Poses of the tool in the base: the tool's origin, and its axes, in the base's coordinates. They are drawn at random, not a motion.
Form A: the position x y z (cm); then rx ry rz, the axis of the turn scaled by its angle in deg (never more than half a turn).
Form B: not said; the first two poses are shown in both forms.
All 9 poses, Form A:
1: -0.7 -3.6 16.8 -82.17 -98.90 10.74
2: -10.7 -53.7 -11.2 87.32 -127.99 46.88
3: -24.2 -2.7 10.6 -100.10 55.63 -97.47
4: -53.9 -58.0 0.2 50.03 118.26 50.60
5: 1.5 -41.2 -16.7 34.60 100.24 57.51
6: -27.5 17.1 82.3 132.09 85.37 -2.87
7: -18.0 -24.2 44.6 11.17 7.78 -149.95
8: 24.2 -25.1 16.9 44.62 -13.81 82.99
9: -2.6 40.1 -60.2 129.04 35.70 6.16
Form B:
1: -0.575 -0.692 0.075 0.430 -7 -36 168
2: 0.533 -0.781 0.286 0.158 -107 -537 -112
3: -0.644 0.358 -0.627 0.256 -242 -27 106
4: 0.338 0.800 0.342 0.358 -539 -580 2
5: 0.249 0.722 0.414 0.495 15 -412 -167
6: 0.823 0.532 -0.018 0.197 -275 171 823
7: 0.072 0.050 -0.963 0.254 -180 -242 446
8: 0.346 -0.107 0.644 0.674 242 -251 169
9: 0.886 0.245 0.042 0.390 -26 401 -602
